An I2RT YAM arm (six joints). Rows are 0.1 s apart.
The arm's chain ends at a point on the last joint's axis. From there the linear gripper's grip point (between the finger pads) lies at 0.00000 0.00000 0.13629 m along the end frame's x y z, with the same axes.
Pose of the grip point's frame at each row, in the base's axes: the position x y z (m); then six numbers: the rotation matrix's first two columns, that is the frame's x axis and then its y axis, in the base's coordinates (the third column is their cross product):
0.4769, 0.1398, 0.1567, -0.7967, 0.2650, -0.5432, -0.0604, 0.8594, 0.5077
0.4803, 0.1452, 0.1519, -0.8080, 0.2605, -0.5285, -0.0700, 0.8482, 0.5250
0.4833, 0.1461, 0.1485, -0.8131, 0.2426, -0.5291, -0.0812, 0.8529, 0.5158
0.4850, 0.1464, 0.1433, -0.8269, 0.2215, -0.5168, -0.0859, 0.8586, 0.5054
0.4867, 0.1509, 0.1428, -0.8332, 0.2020, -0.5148, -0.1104, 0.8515, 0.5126
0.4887, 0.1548, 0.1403, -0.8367, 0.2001, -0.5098, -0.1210, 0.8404, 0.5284
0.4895, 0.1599, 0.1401, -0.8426, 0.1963, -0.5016, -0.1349, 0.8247, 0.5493
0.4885, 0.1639, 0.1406, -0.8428, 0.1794, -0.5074, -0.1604, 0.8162, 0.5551
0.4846, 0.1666, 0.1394, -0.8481, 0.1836, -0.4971, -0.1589, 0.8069, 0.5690
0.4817, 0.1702, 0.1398, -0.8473, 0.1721, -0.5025, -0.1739, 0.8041, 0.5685
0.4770, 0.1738, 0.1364, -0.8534, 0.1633, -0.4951, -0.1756, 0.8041, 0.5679
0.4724, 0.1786, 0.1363, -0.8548, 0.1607, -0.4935, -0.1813, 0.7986, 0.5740
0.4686, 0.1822, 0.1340, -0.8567, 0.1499, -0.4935, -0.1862, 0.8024, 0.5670
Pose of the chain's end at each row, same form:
0.3949, 0.0802, 0.2478, -0.7967, 0.2650, -0.5432, -0.0604, 0.8594, 0.5077
0.4006, 0.0823, 0.2428, -0.8080, 0.2605, -0.5285, -0.0700, 0.8482, 0.5250
0.4047, 0.0831, 0.2403, -0.8131, 0.2426, -0.5291, -0.0812, 0.8529, 0.5158
0.4093, 0.0834, 0.2375, -0.8269, 0.2215, -0.5168, -0.0859, 0.8586, 0.5054
0.4128, 0.0849, 0.2365, -0.8332, 0.2020, -0.5148, -0.1104, 0.8515, 0.5126
0.4159, 0.0861, 0.2328, -0.8367, 0.2001, -0.5098, -0.1210, 0.8404, 0.5284
0.4184, 0.0876, 0.2312, -0.8426, 0.1963, -0.5016, -0.1349, 0.8247, 0.5493
0.4185, 0.0890, 0.2304, -0.8428, 0.1794, -0.5074, -0.1604, 0.8162, 0.5551
0.4157, 0.0901, 0.2287, -0.8481, 0.1836, -0.4971, -0.1589, 0.8069, 0.5690
0.4133, 0.0926, 0.2286, -0.8473, 0.1721, -0.5025, -0.1739, 0.8041, 0.5685
0.4101, 0.0959, 0.2260, -0.8534, 0.1633, -0.4951, -0.1756, 0.8041, 0.5679
0.4061, 0.0995, 0.2254, -0.8548, 0.1607, -0.4935, -0.1813, 0.7986, 0.5740
0.4030, 0.1035, 0.2239, -0.8567, 0.1499, -0.4935, -0.1862, 0.8024, 0.5670

